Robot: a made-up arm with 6 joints.
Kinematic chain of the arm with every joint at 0, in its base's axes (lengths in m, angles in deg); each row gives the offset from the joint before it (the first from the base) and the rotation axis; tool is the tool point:
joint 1: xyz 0 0 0.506 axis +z
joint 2: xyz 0.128 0 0 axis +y
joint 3: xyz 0 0 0.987 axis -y
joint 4: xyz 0 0 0.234 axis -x
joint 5: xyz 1.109 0 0 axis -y
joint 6: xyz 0.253 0 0 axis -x
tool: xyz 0 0 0
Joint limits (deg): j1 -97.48..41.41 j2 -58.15..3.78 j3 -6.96..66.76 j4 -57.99..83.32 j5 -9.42..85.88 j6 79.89..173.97
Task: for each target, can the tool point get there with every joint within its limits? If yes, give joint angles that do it. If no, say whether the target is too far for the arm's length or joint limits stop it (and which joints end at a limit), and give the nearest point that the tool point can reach.
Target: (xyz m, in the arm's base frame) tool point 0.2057 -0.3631 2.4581
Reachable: yes | joints -48.26 -27.36 8.55 -23.10 62.75 121.60
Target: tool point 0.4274 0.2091 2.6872
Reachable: yes | joints 14.17 -12.93 35.61 32.38 46.41 126.67
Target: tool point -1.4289 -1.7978 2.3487
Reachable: no: too far | nearest point -1.2231 -1.2157 1.9416 | short by 0.739 m
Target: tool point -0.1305 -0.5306 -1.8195
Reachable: no: joint limits stop it (at a limit: joint 1, joint 2, joint 3, joint 5) | nearest point -0.2043 -1.5503 1.4269 | short by 3.404 m
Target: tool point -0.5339 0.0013 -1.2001
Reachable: no: joint limits stop it (at a limit: joint 1, joint 2, joint 3, joint 5) | nearest point -0.2110 -1.5496 1.4276 | short by 3.068 m
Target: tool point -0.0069 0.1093 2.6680
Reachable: yes | joints 14.57 -29.58 30.17 48.69 34.46 157.87
